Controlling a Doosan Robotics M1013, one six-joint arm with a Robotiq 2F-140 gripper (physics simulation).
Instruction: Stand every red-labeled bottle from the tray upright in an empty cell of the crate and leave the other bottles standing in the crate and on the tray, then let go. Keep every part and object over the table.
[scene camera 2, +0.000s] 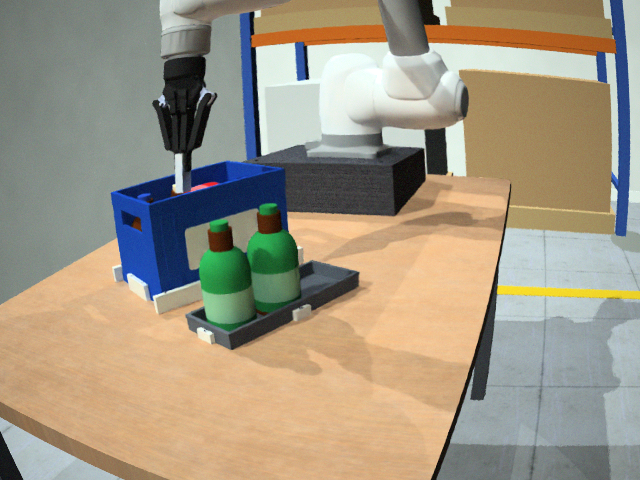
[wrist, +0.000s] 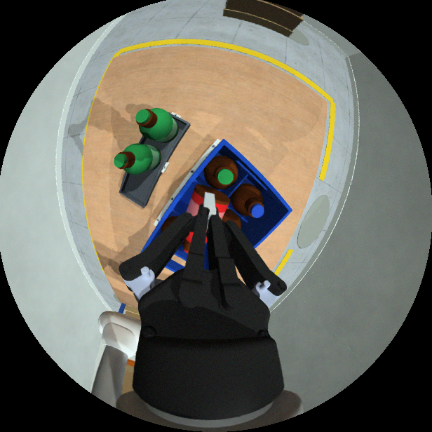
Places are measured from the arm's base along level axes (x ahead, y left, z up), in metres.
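Pixels of known places: gripper, between the fingertips: (scene camera 2: 183, 191); arm's base, origin of its link: (scene camera 2: 352, 153).
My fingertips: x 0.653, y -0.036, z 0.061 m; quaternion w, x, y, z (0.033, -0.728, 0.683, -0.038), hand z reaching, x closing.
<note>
Ahead of a thing's pixels: the offset from my fingertips to its top centre. "spot": to the spot under its first point. Level surfaces: height alone.
The red-labeled bottle @(spot: 0.009 m left, 0.056 m back, 0.005 m down) (scene camera 2: 206, 186) (wrist: 194, 201) is tipped over inside the blue crate @(0.041 m left, 0.032 m back, 0.006 m up) (scene camera 2: 170, 248) (wrist: 272, 212), not upright, and partly hidden by the fingers. My gripper (scene camera 2: 182, 190) (wrist: 207, 199) is shut with nothing between its fingers; its tips are at the crate's rim height, over this bottle. A green-capped brown bottle (wrist: 220, 167) and a blue-capped brown bottle (wrist: 245, 200) stand in crate cells. Another brown bottle (wrist: 231, 220) shows partly behind the fingers. Two green bottles @(0.154 m left, 0.118 m ahead, 0.009 m down) (scene camera 2: 227, 289) @(0.182 m left, 0.031 m ahead, 0.009 m down) (scene camera 2: 273, 268) (wrist: 159, 125) (wrist: 139, 159) stand on the dark tray @(spot: 0.219 m left, 0.078 m back, 0.165 m down) (scene camera 2: 330, 283) (wrist: 136, 192).
White blocks @(spot: 0.026 m left, 0.083 m ahead, 0.151 m down) (scene camera 2: 178, 296) edge the crate's base, and small white clips @(spot: 0.232 m left, 0.052 m ahead, 0.158 m down) (scene camera 2: 301, 312) sit against the tray. The robot's dark base block (scene camera 2: 336, 186) stands behind the crate on the wooden table @(0.169 m down) (scene camera 2: 310, 413). The tray lies close beside the crate's long side.
</note>
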